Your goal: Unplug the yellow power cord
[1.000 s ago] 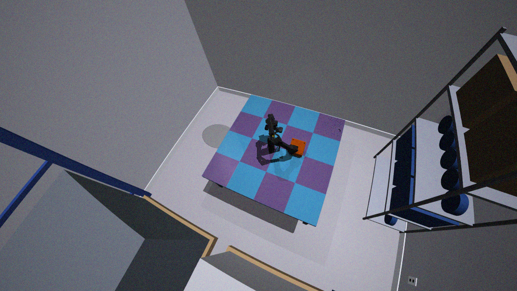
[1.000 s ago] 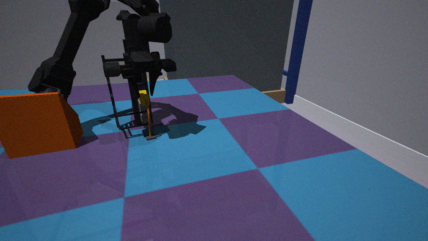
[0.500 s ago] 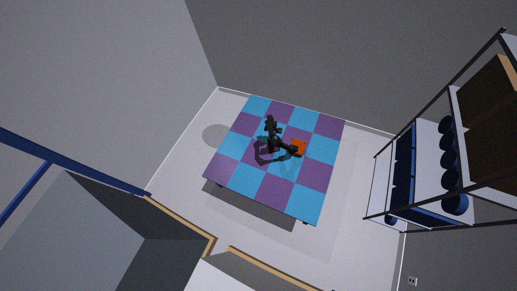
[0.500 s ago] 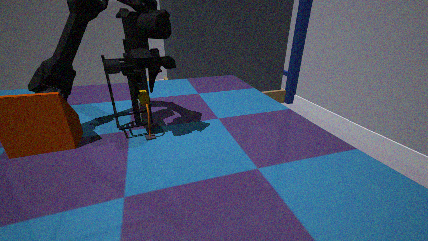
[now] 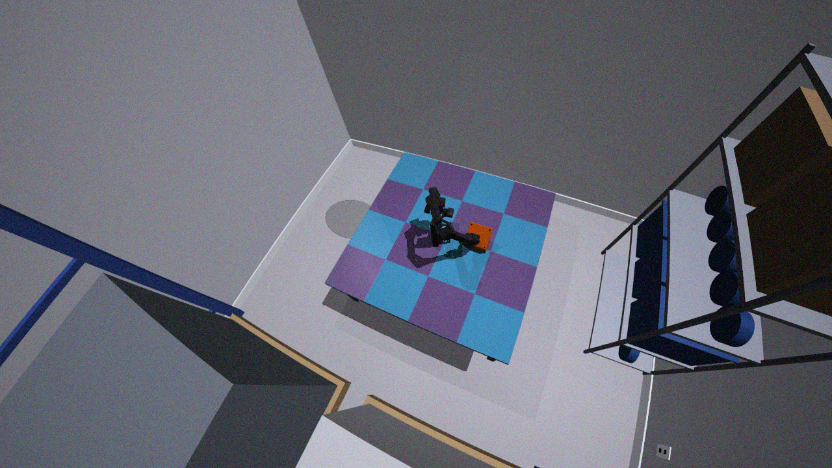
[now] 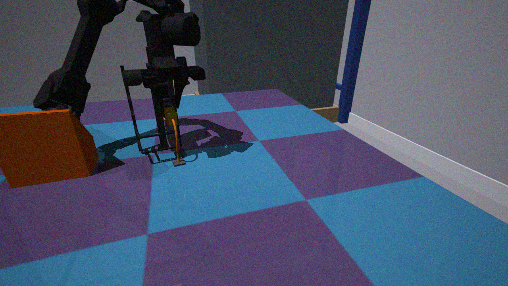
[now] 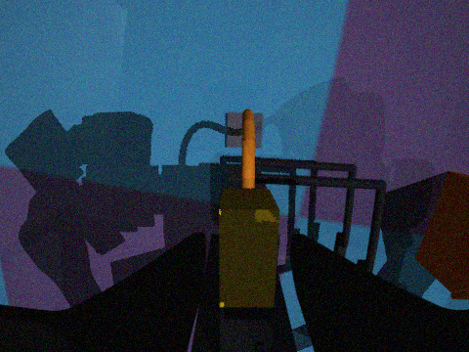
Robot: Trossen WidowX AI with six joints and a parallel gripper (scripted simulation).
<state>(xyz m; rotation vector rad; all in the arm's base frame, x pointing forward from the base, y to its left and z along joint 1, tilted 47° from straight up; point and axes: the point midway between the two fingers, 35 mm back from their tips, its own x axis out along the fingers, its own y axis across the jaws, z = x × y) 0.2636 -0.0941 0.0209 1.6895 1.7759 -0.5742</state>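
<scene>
Right now my gripper tip is 3 cm to the right of the yellow plug, 1 cm past it and 1 cm above it.
</scene>
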